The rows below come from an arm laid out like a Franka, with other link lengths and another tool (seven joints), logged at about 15 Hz.
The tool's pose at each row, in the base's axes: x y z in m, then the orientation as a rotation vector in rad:
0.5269 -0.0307 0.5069 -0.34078 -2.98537 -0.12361
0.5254 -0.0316 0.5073 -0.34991 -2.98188 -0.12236
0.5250 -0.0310 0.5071 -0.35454 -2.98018 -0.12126
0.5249 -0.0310 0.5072 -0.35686 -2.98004 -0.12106
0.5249 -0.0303 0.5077 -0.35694 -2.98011 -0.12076
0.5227 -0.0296 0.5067 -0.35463 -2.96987 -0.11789
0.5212 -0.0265 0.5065 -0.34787 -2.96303 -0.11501
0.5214 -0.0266 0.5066 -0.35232 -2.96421 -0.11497
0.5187 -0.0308 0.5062 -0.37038 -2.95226 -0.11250
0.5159 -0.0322 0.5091 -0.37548 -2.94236 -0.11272
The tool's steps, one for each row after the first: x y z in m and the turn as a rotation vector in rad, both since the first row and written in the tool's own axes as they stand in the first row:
0.0013 -0.0012 -0.0003 0.00059 0.00215 0.00642
0.0018 -0.0007 0.0000 0.00119 0.00315 0.00969
0.0019 -0.0007 -0.0001 0.00120 0.00295 0.01123
0.0021 0.0000 -0.0005 0.00139 0.00286 0.01129
0.0043 0.0001 0.0008 0.00425 0.01317 0.01111
0.0064 0.0027 0.0015 0.00711 0.02074 0.00761
0.0062 0.0027 0.0014 0.00678 0.01895 0.01040
0.0078 -0.0020 0.0017 0.00835 0.02806 0.02380
0.0106 -0.0038 -0.0010 0.00871 0.03707 0.02836

